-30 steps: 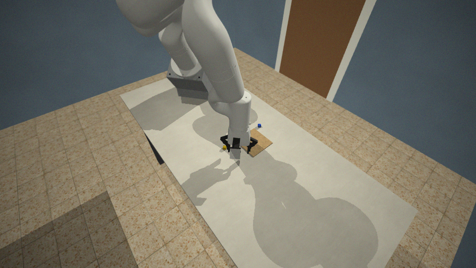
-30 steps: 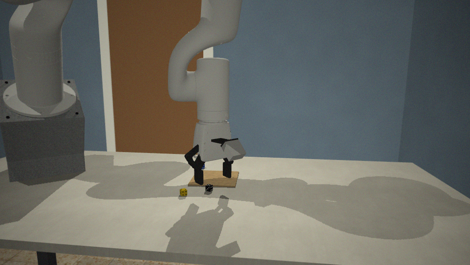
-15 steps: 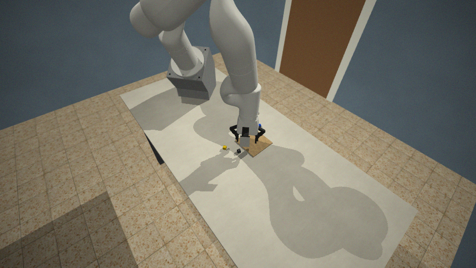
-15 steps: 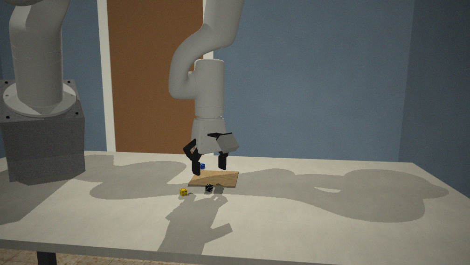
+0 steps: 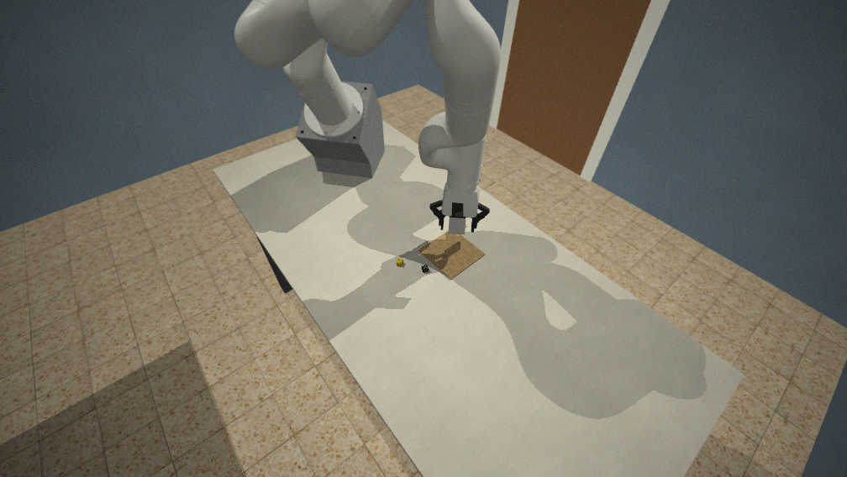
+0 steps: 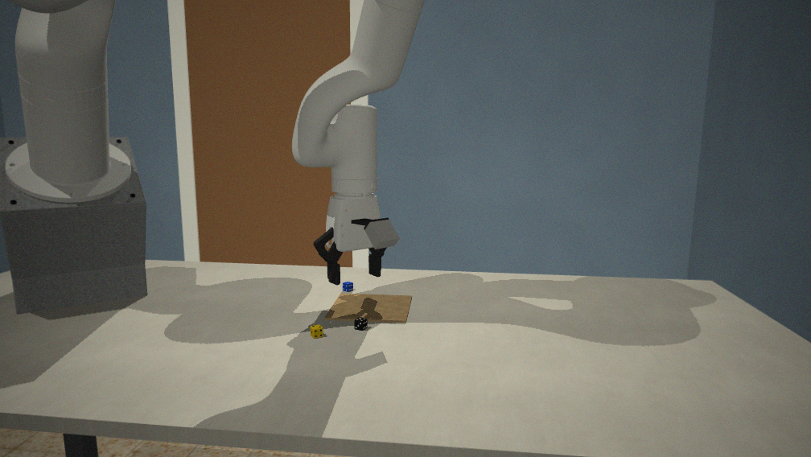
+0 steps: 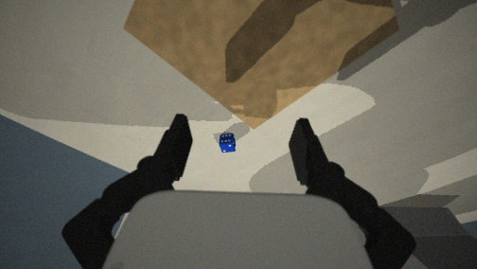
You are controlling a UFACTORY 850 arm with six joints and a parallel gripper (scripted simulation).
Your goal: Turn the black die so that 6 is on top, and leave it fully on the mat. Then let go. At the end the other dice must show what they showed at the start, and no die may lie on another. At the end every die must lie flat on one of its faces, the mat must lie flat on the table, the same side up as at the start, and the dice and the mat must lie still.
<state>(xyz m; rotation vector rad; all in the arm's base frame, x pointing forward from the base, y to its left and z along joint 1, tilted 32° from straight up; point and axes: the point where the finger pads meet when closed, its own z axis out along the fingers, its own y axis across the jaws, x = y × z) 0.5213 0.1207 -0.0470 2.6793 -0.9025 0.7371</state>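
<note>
Right now my hand is 4 cm to the right of the blue die, 4 cm above it and 3 cm past it. Also, from my hand: black die 16 cm to the right, 5 cm ahead, 4 cm below; then tan square mat 5 cm to the right, 4 cm below, 4 cm ahead; then yellow die 20 cm to the right, 4 cm below, 1 cm behind.
</note>
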